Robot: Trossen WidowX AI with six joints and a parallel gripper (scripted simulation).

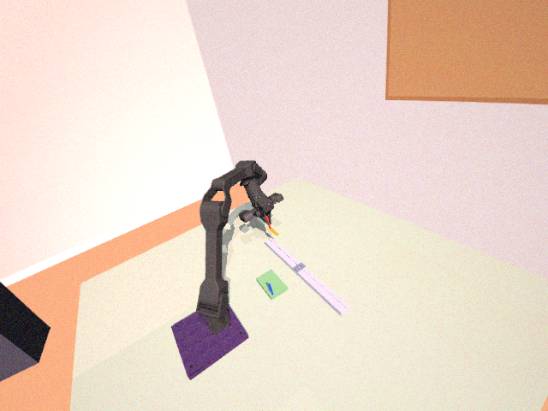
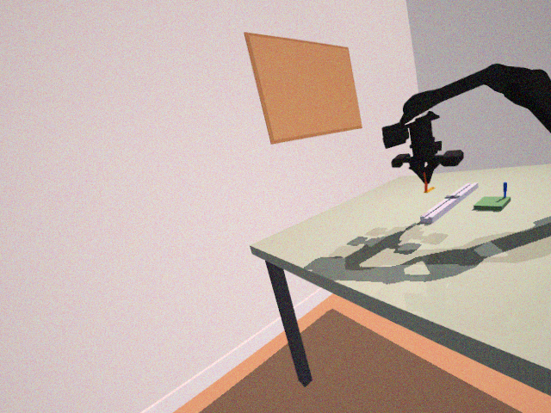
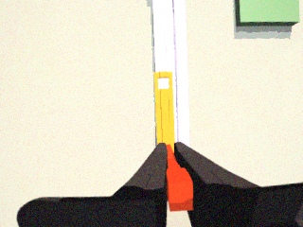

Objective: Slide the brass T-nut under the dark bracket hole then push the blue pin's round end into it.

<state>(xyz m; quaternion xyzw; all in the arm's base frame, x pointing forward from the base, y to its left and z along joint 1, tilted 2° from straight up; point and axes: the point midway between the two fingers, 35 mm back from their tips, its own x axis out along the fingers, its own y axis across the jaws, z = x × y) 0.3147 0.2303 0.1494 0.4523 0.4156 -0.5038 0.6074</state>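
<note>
My gripper tip is 20 mm to the left of the brass T-nut. From my gripper tip the other things lie so: aluminum rail 190 mm to the right, 110 mm below, 10 mm ahead; then green tray 200 mm to the right, 120 mm below, 120 mm behind; then blue pin 220 mm to the right, 130 mm behind, 100 mm below.
</note>
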